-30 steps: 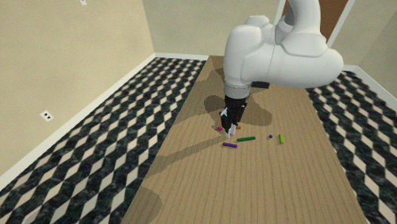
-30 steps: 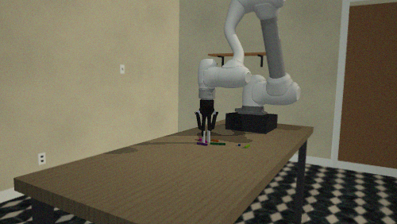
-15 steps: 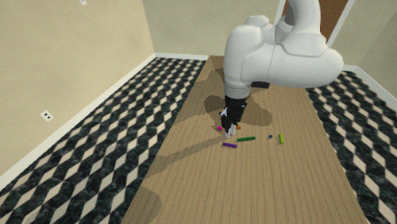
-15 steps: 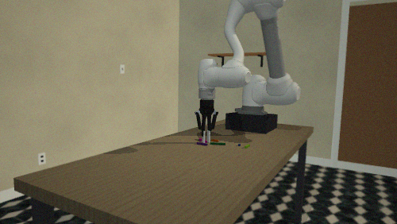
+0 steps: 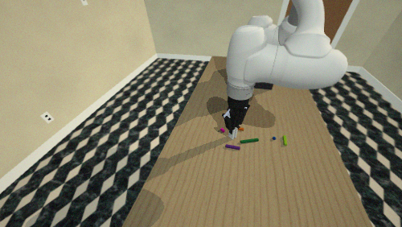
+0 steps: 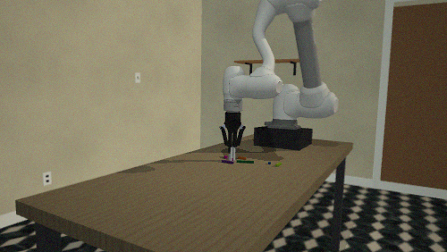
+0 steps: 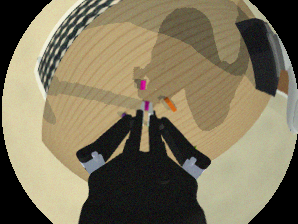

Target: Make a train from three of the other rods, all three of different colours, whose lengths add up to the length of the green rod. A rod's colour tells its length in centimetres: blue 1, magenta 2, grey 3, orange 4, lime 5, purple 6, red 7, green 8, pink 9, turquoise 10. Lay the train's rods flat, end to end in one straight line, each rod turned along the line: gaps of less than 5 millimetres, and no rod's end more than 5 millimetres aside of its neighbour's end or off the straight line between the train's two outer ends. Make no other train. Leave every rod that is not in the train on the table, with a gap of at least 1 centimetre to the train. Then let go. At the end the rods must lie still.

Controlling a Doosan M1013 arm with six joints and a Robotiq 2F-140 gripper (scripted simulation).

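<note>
Now: hand 1 cm past the tiny blue piece, 18 cm to the right of it and 3 cm above it. From my hand the other things lie so: purple rod (6 cm ahead, 3 cm below); then orange rod (5 cm behind, 3 cm to the left, 3 cm below); then green rod (2 cm ahead, 7 cm to the left, 3 cm below).
</note>
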